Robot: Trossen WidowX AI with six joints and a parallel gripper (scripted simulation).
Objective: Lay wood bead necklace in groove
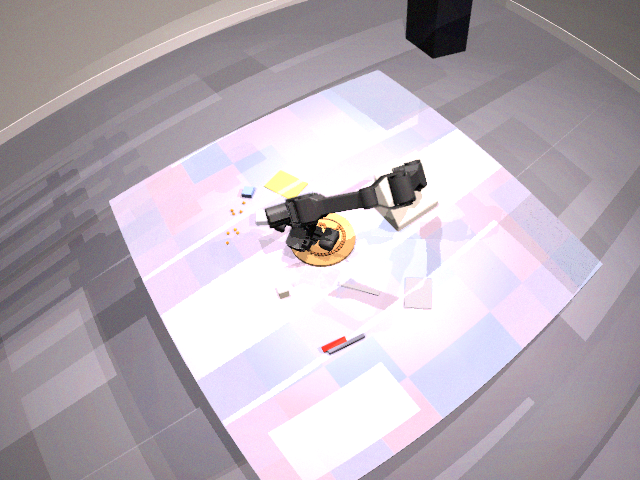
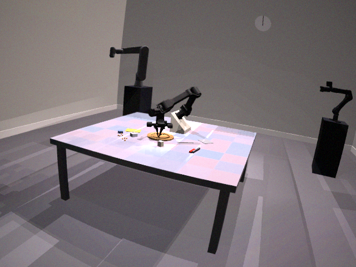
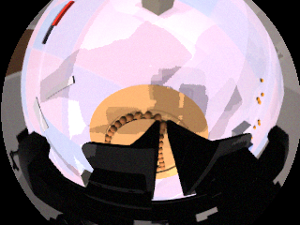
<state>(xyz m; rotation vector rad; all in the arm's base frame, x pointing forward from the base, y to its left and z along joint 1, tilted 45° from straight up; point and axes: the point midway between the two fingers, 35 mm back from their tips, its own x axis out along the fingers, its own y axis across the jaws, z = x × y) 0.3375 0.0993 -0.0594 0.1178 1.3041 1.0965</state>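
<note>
The round bead board lies 60 mm behind my gripper tip, 20 mm to the right of it and 10 mm below it. Round my gripper tip: cream cube (130 mm ahead, 100 mm to the left); white block (70 mm ahead, 180 mm to the right, 10 mm below); thin rod (70 mm behind, 190 mm to the left, 20 mm below).
</note>
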